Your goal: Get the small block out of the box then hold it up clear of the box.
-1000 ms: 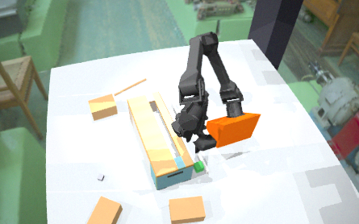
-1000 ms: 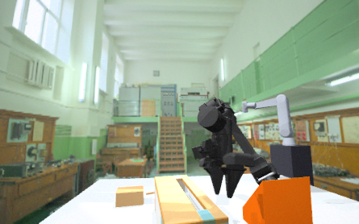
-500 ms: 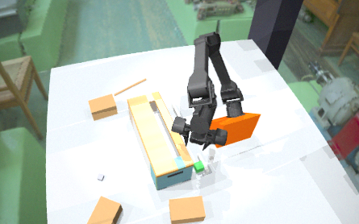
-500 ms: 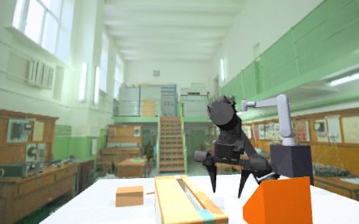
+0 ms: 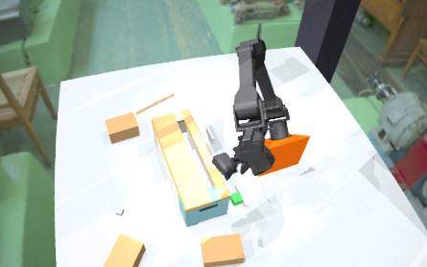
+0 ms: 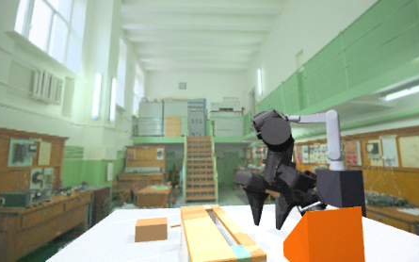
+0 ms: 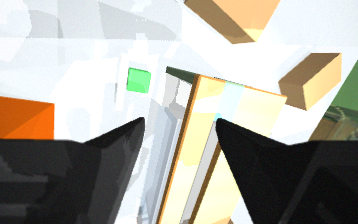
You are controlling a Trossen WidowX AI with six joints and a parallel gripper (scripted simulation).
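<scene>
Now: gripper tip 15 cm above the green block, 2 cm past it and 1 cm to the right of it. The rest, counted from my gripper tip: long tan box: 15 cm to the right, 10 cm below, 5 cm ahead; thin stick: 54 cm to the right, 16 cm below, 8 cm ahead.
</scene>
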